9 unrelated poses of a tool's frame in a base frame.
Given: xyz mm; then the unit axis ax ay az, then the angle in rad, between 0 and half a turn.
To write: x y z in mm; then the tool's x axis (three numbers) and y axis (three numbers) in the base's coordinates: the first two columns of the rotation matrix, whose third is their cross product. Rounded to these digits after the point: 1 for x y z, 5 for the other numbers.
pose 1, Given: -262.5 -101.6 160.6 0.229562 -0.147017 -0.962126 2.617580
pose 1, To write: -262.5 -101.6 160.6 -0.76749 -0.54438 -0.33854 0.41844 -0.82549 0.37878
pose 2, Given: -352.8 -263.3 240.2 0.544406 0.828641 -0.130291 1.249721
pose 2, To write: -352.8 -263.3 240.2 0.51843 0.18512 -0.83484 0.43238 0.78554 0.44269
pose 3, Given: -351.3 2.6 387.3 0.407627 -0.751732 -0.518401 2.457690
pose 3, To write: -351.3 2.6 387.3 -0.48016 -0.87148 0.09985 -0.21640 0.22800 0.94931
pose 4, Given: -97.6 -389.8 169.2 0.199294 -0.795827 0.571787 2.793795
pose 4, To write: -97.6 -389.8 169.2 -0.86307 -0.11283 0.49233 -0.50259 0.28864 -0.81492
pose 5, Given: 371.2 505.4 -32.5 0.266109 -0.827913 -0.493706 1.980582
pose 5, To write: 371.2 505.4 -32.5 -0.29939 -0.76092 0.57564 0.14474 0.56012 0.81567
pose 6, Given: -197.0 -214.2 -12.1 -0.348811 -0.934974 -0.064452 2.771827
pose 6, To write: -197.0 -214.2 -12.1 -0.69730 0.60692 0.38134 0.65351 0.75686 -0.00961
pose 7, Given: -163.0 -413.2 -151.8 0.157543 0.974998 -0.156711 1.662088
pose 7, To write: -163.0 -413.2 -151.8 -0.06408 0.01155 -0.99788 0.32367 0.94612 -0.00984
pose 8, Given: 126.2 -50.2 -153.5 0.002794 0.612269 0.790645 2.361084
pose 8, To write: 126.2 -50.2 -153.5 -0.71054 0.55926 -0.42704 -0.55340 -0.06931 0.83002
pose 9, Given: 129.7 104.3 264.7 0.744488 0.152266 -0.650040 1.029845
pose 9, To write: 129.7 104.3 264.7 0.78380 -0.50224 -0.36526 0.61221 0.52620 0.59018
